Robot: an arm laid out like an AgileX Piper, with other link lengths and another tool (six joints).
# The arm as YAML. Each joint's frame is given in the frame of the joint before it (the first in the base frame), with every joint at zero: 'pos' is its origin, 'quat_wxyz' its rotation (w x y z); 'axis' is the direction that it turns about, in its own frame. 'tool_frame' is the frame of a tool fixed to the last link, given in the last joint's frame.
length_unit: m
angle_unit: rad
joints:
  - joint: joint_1
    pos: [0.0, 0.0, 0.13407]
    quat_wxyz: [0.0, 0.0, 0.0, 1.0]
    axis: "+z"
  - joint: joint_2
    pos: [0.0, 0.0, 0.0]
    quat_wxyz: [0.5, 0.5, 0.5, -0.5]
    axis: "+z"
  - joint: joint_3
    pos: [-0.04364, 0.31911, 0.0]
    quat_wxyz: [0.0, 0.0, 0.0, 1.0]
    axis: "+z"
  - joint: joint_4
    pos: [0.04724, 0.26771, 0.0]
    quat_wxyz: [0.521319, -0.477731, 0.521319, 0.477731]
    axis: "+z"
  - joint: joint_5
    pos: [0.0, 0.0, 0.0]
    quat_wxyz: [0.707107, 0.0, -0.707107, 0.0]
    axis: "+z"
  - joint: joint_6
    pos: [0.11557, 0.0, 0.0]
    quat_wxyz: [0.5, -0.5, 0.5, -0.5]
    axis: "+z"
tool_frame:
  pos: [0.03, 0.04, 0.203]
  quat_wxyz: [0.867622, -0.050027, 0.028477, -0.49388]
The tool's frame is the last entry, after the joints.
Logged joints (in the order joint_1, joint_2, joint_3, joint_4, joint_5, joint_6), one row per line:
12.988 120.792 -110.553 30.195 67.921 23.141
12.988 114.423 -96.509 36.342 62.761 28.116
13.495 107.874 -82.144 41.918 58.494 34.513
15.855 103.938 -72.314 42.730 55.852 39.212
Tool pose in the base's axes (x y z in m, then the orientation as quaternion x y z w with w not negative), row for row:
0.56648 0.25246 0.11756 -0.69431 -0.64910 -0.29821 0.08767
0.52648 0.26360 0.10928 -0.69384 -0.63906 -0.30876 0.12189
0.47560 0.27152 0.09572 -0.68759 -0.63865 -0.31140 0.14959
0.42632 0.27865 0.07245 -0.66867 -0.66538 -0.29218 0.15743
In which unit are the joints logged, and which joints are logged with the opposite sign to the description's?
The joints are logged in degrees. Opposite sign: joint_6.
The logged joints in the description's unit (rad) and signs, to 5 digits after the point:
0.22668 2.10822 -1.92951 0.52700 1.18545 -0.40389
0.22668 1.99706 -1.68440 0.63429 1.09539 -0.49072
0.23553 1.88276 -1.43368 0.73161 1.02091 -0.60237
0.27672 1.81406 -1.26212 0.74578 0.97480 -0.68438

